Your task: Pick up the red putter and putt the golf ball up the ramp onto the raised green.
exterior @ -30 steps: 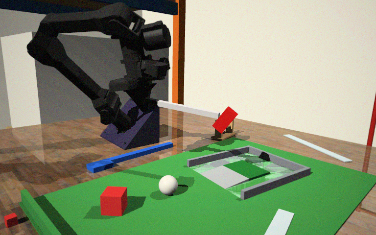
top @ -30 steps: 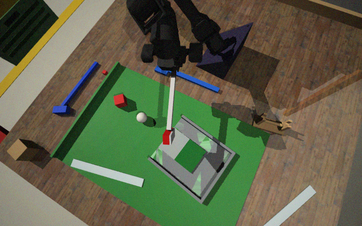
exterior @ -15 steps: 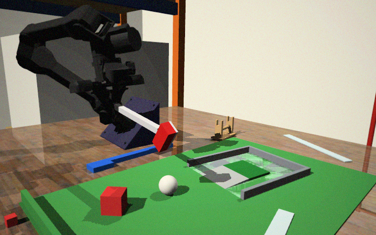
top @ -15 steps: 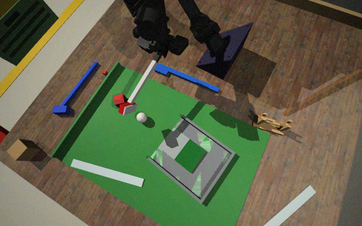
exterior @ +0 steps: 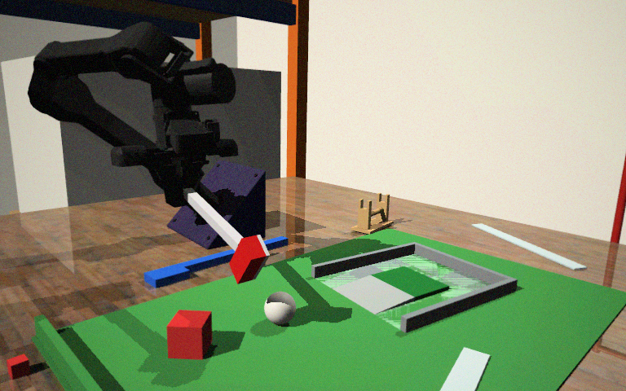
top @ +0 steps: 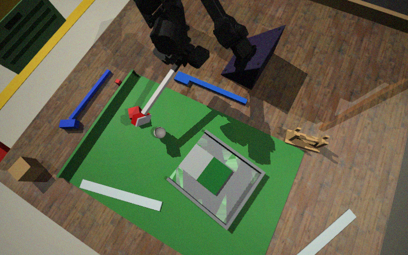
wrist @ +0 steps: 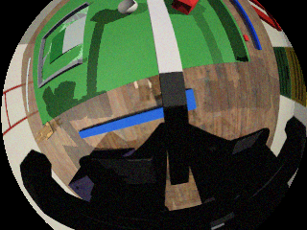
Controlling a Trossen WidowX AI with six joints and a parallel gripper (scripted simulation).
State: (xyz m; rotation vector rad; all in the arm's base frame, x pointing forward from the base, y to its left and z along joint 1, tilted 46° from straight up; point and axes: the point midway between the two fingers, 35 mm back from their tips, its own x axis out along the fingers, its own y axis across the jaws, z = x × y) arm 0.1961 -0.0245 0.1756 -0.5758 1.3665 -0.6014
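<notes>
Now: gripper tip 120 mm short of the putter. From my gripper tip the other things lie so: small red cube (250 mm to the right, 140 mm ahead, 120 mm below); then mat (280 mm ahead, 160 mm to the left, 120 mm below); then white golf ball (230 mm ahead, 100 mm below, 40 mm to the left).
</notes>
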